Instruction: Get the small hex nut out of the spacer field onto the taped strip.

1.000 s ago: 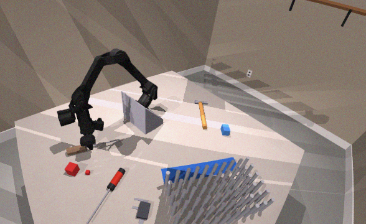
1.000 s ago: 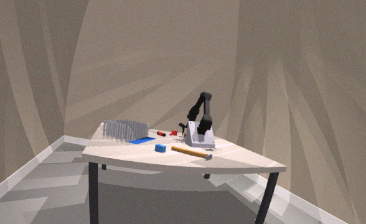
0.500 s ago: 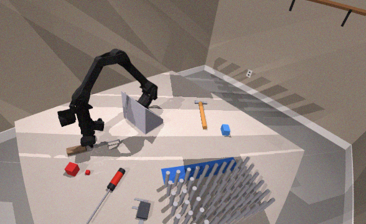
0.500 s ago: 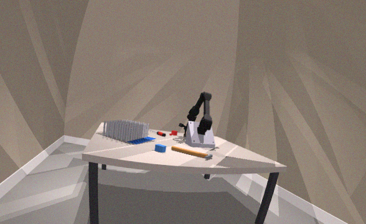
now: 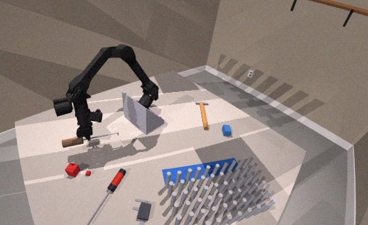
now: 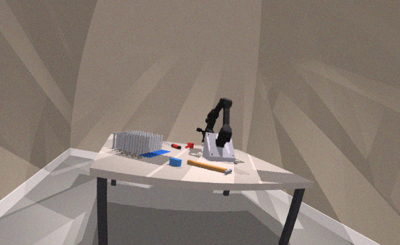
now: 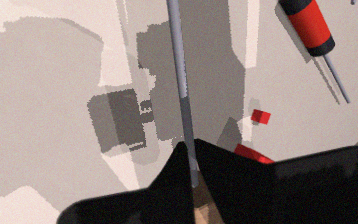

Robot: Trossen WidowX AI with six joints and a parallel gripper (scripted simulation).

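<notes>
My gripper tip is now 30 mm to the right of the hook tool and 10 mm short of it. Round my gripper tip: blue cube (660 mm to the left, 370 mm ahead, 50 mm below); then blue taped strip (440 mm ahead, 340 mm to the left, 70 mm below); then small red cube (120 mm ahead, 70 mm to the right, 60 mm below).
</notes>
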